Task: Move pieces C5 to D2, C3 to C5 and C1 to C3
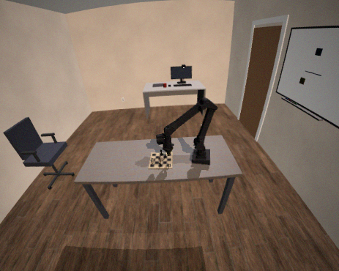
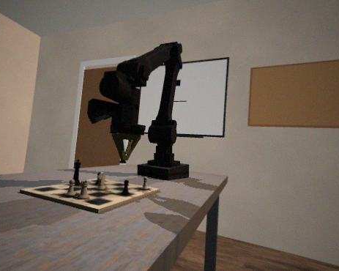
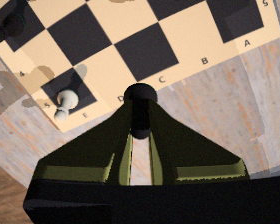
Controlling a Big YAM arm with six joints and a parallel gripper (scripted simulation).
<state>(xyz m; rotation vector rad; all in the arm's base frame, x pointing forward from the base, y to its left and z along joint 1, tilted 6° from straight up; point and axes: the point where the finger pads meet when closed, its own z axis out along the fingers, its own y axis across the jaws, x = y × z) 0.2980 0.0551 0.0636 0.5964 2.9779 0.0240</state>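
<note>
Now: hand 15 cm short of the white rook, 4 cm to the right of it and 6 cm above it. Round my hand: tall black piece (9 cm ahead, 8 cm to the right, 4 cm below); then chessboard (8 cm ahead, 8 cm below).
</note>
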